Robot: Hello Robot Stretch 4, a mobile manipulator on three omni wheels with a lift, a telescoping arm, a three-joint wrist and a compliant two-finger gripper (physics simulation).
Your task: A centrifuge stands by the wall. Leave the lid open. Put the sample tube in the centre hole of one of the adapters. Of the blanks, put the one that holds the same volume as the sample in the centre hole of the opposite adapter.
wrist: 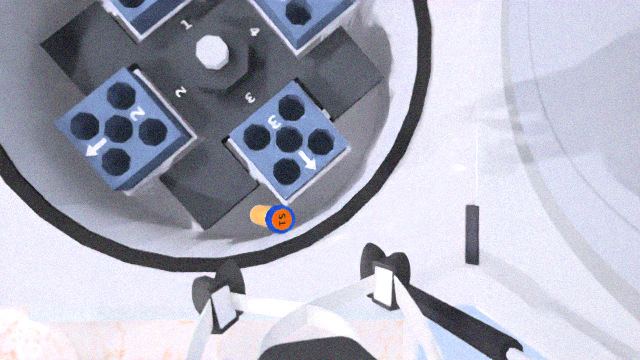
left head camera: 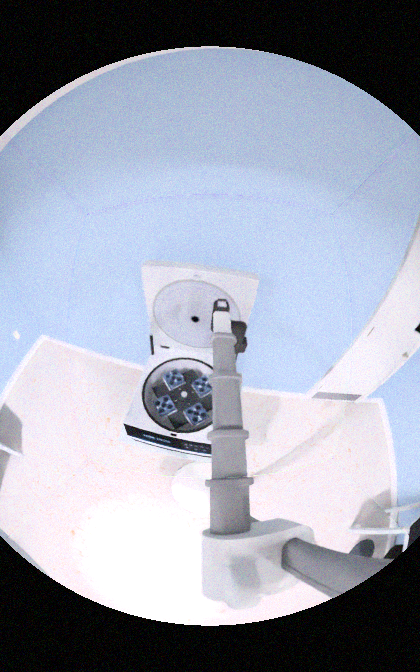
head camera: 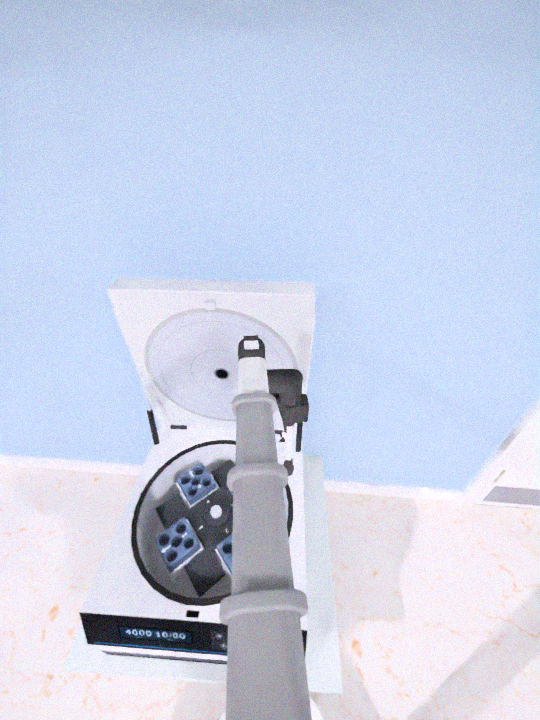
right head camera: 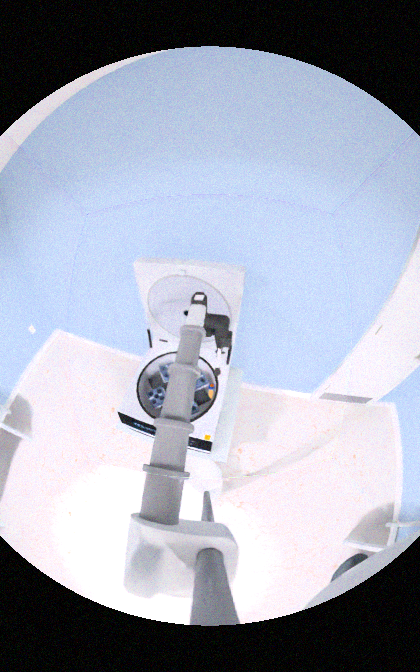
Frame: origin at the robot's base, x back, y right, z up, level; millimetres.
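Seen in the pictures: gripper, fingertip midpoint: (wrist: 302, 273) (head camera: 286, 457).
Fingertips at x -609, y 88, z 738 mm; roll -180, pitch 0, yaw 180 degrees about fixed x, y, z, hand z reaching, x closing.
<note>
Pixels of each thing's top centre, then the offset from my fingertips to it. "spot": a spot on its surface instead.
- white centrifuge, surface spot: (head camera: 116, 587) spot: dx +253, dy -448, dz -118 mm
- adapter 2, top centre: (wrist: 119, 127) (head camera: 239, 548) dx +180, dy -147, dz -151 mm
- adapter 3, top centre: (wrist: 289, 140) dx -1, dy -114, dz -151 mm
- tube marked S1, top centre: (wrist: 263, 220) dx +40, dy -26, dz -183 mm
- bowl's black rim, surface spot: (wrist: 422, 60) spot: dx -148, dy -177, dz -114 mm
- dark lid hinge strut, surface spot: (wrist: 472, 234) spot: dx -175, dy +8, dz -105 mm
The white centrifuge (head camera: 116, 587) (left head camera: 137, 417) (right head camera: 132, 407) stands by the wall with its lid (head camera: 124, 308) (left head camera: 247, 285) (right head camera: 237, 280) open. Its rotor carries blue adapters; adapter 2 (wrist: 135, 150) and adapter 3 (wrist: 270, 157) show dark, empty holes. A tube marked S1 (wrist: 281, 219) (right head camera: 210, 393), with an orange, blue-rimmed cap and yellow-orange body, is in the bowl outside adapter 3, near the bowl wall; its lower end is unclear. My gripper (wrist: 302, 273) is open and empty, its fingertips apart over the centrifuge's rim side, beyond the tube. The blanks do not show.
The bowl's black rim (wrist: 422, 60) lies between tube and fingers. A dark lid hinge strut (wrist: 472, 234) stands to the right. My telescoping arm (head camera: 261, 540) (left head camera: 229, 460) (right head camera: 167, 450) covers part of the centrifuge. A white cabinet-like panel (left head camera: 372, 367) stands at the right wall.
</note>
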